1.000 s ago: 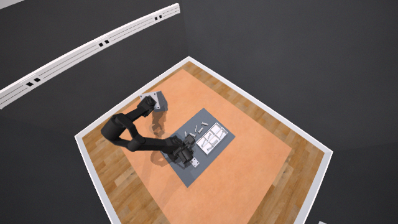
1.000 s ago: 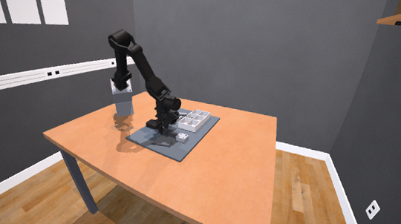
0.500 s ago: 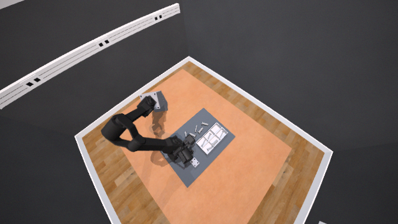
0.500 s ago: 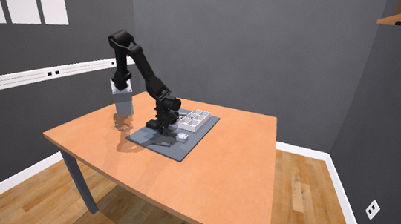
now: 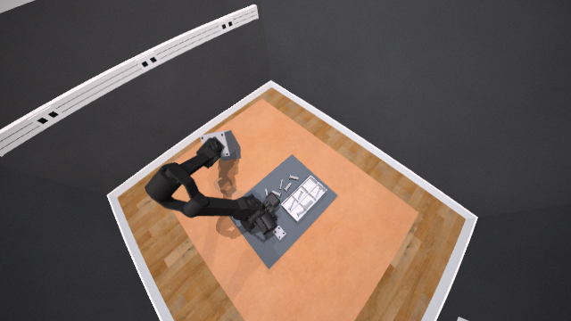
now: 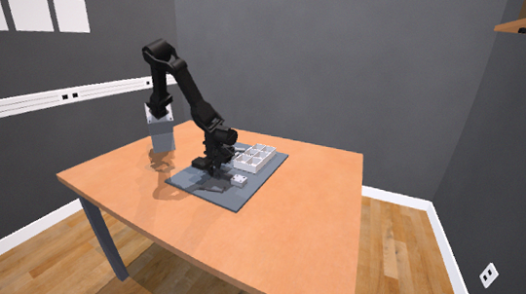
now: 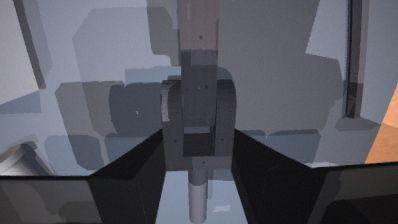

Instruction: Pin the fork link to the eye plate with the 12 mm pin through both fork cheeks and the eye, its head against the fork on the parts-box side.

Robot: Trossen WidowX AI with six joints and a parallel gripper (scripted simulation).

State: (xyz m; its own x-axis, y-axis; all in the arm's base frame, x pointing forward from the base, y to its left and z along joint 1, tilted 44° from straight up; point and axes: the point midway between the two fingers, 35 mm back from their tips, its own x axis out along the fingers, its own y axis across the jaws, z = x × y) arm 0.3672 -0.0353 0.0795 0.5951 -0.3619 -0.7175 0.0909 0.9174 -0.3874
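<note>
My hand is 3 cm above the dark fork link. From my hand the other things lie so: grey mat 3 cm ahead, 10 cm to the left, 4 cm below; dark flat bar 4 cm ahead, 3 cm below; thin dark bar 6 cm ahead, 8 cm to the right, 3 cm below.
</note>
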